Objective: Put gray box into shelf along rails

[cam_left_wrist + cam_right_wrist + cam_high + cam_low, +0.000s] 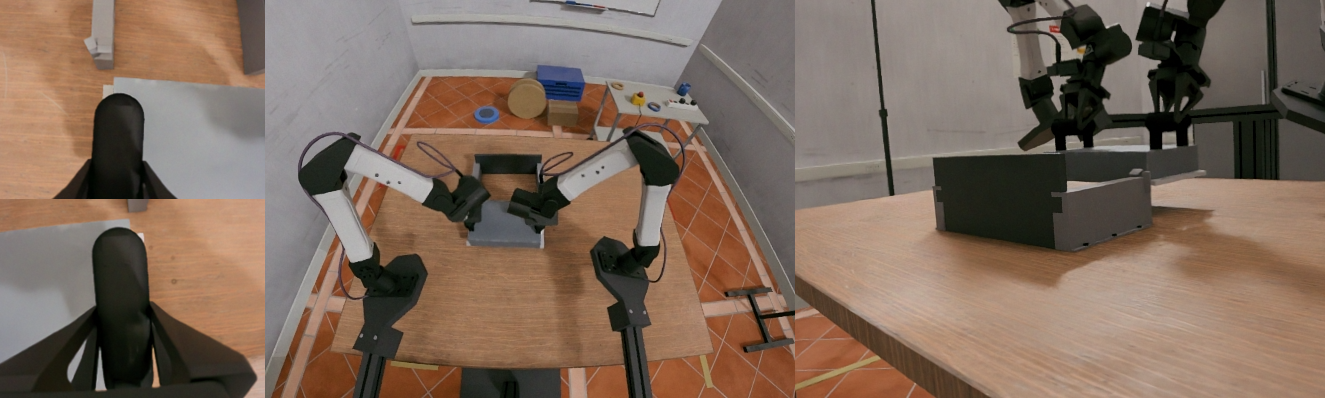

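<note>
Right now my left hand is 12 cm to the left of the gray box, 5 cm above it and 2 cm past it. From my left hand the other things lie so: dark back panel (30 cm ahead, 15 cm to the right, 8 cm below).
Right now my right hand is 120 mm to the right of the gray box, 50 mm above it and 10 mm short of it. Also, from my right hand: dark back panel 330 mm ahead, 90 mm to the left, 80 mm below.
</note>
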